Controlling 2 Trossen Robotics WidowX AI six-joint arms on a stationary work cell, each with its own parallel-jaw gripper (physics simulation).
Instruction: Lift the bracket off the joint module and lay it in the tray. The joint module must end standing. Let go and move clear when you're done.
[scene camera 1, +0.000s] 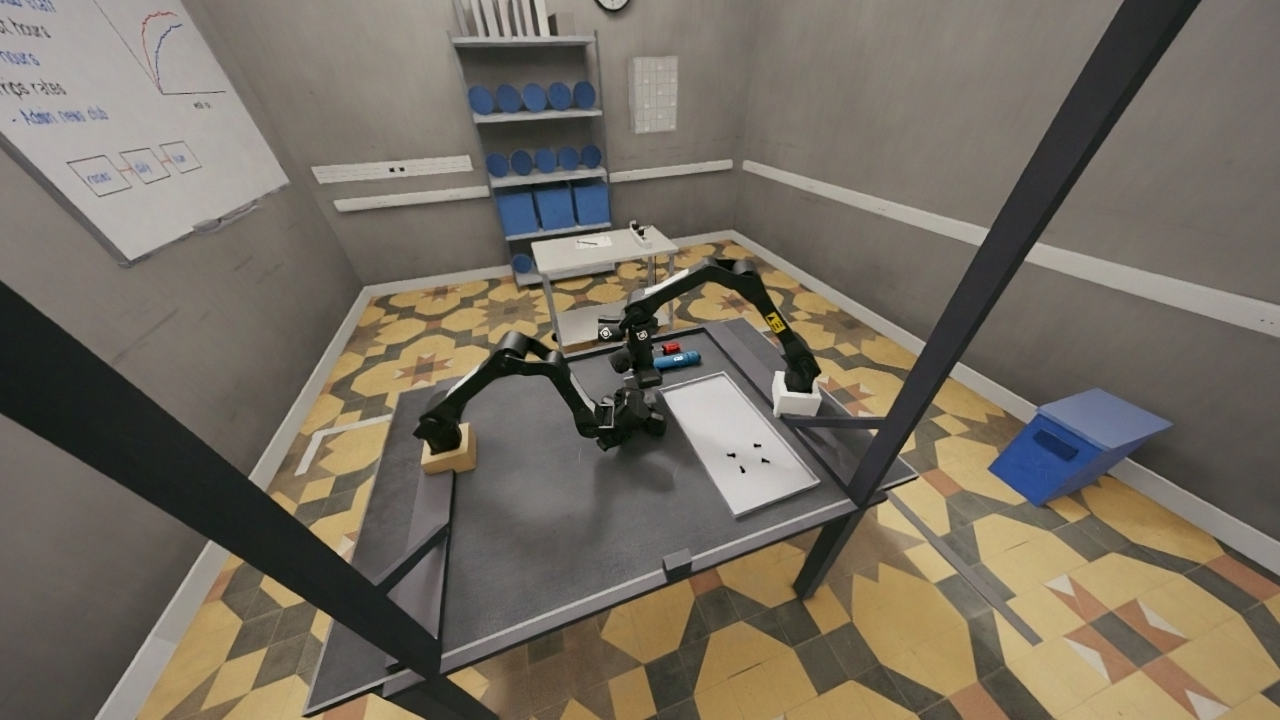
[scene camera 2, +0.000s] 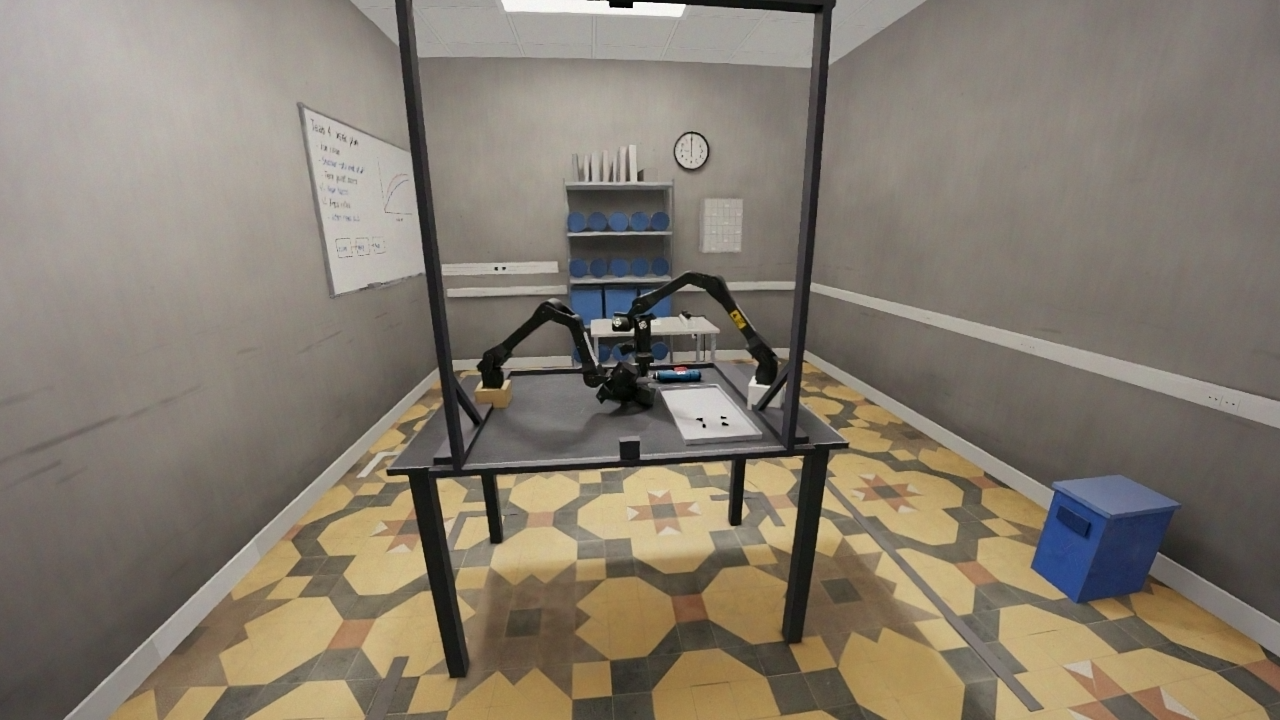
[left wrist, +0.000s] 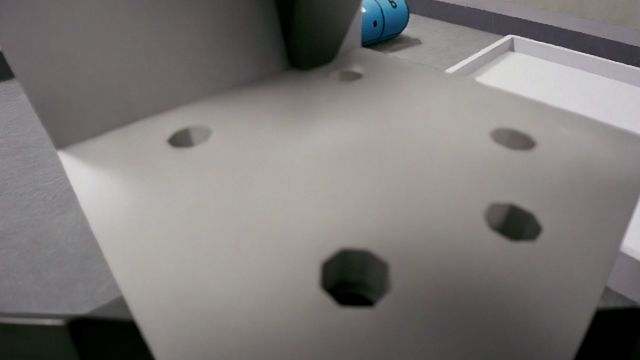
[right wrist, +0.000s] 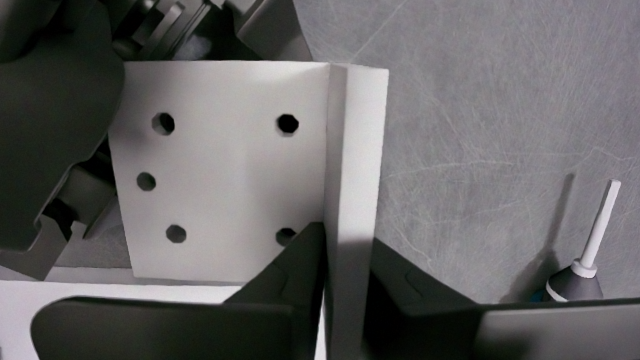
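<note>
The pale bracket (left wrist: 360, 190) (right wrist: 225, 175) has a flat plate with several holes and an upright flange. My right gripper (scene camera 1: 641, 377) (scene camera 2: 642, 365) (right wrist: 332, 235) is shut on the flange from above. My left gripper (scene camera 1: 651, 420) (scene camera 2: 637, 394) reaches in under the plate from the side, fingers part-way apart around the joint module. The plate hides the module in both wrist views, and its dark shape blends with the gripper in the scene views. The white tray (scene camera 1: 698, 407) (scene camera 2: 693, 402) (left wrist: 575, 80) (right wrist: 125, 295) lies to the right of both grippers in the scene views.
Several small black screws (scene camera 1: 765, 461) (scene camera 2: 724, 423) lie in the tray. A blue power screwdriver (scene camera 1: 677, 360) (scene camera 2: 677, 376) (left wrist: 392, 17) lies behind it, beside a small red object (scene camera 1: 671, 347) (scene camera 2: 680, 368). Its shaft (right wrist: 600, 220) shows in the right wrist view. Dark frame posts (scene camera 2: 808, 223) stand along the table's front.
</note>
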